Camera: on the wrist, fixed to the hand. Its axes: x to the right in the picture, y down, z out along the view.
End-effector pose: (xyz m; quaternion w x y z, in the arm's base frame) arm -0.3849 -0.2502 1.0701 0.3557 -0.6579 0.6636 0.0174
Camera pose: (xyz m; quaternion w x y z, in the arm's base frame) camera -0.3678 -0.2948 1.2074 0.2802 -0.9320 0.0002 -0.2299
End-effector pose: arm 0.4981 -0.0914 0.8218 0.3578 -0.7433 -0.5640 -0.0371
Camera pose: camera 0.4577 -0.1718 0.9360 0.2212 -0.1281 -0.9307 -0.2618
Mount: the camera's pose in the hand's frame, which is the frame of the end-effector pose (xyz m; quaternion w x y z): -0.0275 -0.0822 -0.1167 0.7090 0.0054 -0.0184 -0.7050
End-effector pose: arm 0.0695 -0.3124 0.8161 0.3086 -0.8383 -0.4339 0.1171
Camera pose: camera 0.0534 -0.3473 0.9563 0.2979 -0.2846 -0.9037 -0.1168
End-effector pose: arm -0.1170 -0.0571 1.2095 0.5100 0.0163 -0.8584 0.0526
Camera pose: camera 0.0049 -0.1270 1.2468 0.3828 0.6204 -0.6062 -0.3179
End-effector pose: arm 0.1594 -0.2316 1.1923 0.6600 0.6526 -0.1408 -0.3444
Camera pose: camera 0.1914 -0.1175 1.1081 0.2190 0.5592 0.3463 -0.7207
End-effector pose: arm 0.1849 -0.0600 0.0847 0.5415 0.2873 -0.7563 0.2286
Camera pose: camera 0.3281 -0.0382 0.0975 0.5296 0.7440 -0.3424 -0.2209
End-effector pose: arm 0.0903 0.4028 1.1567 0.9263 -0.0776 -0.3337 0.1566
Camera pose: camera 0.1649 0.3116 1.0715 0.7614 0.1881 -0.3075 -0.5388
